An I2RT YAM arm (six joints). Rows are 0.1 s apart.
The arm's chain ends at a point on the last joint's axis. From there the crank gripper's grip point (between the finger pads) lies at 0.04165 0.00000 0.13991 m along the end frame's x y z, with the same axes.
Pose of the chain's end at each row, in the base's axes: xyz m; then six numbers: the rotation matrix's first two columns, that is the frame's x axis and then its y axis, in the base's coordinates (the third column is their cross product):
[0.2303 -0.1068 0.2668 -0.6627 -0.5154 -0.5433 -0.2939 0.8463 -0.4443]
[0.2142 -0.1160 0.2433 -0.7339 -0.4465 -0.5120 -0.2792 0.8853 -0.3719]
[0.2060 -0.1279 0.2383 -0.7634 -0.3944 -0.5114 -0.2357 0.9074 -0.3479]
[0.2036 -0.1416 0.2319 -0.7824 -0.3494 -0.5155 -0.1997 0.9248 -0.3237]
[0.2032 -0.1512 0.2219 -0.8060 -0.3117 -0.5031 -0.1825 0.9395 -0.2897]
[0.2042 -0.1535 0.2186 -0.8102 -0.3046 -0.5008 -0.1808 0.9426 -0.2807]
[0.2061 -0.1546 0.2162 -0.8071 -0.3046 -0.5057 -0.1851 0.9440 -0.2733]
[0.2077 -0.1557 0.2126 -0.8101 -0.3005 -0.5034 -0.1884 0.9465 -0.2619]
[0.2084 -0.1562 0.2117 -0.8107 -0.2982 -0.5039 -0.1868 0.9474 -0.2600]
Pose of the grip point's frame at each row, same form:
[0.2991 -0.1471 0.1445 -0.6627 -0.5154 -0.5433 -0.2939 0.8463 -0.4443]
[0.2703 -0.1528 0.1136 -0.7339 -0.4465 -0.5120 -0.2792 0.8853 -0.3719]
[0.2583 -0.1646 0.1071 -0.7634 -0.3944 -0.5114 -0.2357 0.9074 -0.3479]
[0.2535 -0.1772 0.0994 -0.7824 -0.3494 -0.5155 -0.1997 0.9248 -0.3237]
[0.2484 -0.1840 0.0870 -0.8060 -0.3117 -0.5031 -0.1825 0.9395 -0.2897]
[0.2485 -0.1853 0.0832 -0.8102 -0.3046 -0.5008 -0.1808 0.9426 -0.2807]
[0.2509 -0.1851 0.0807 -0.8071 -0.3046 -0.5057 -0.1851 0.9440 -0.2733]
[0.2516 -0.1846 0.0764 -0.8101 -0.3005 -0.5034 -0.1884 0.9465 -0.2619]
[0.2523 -0.1849 0.0755 -0.8107 -0.2982 -0.5039 -0.1868 0.9474 -0.2600]

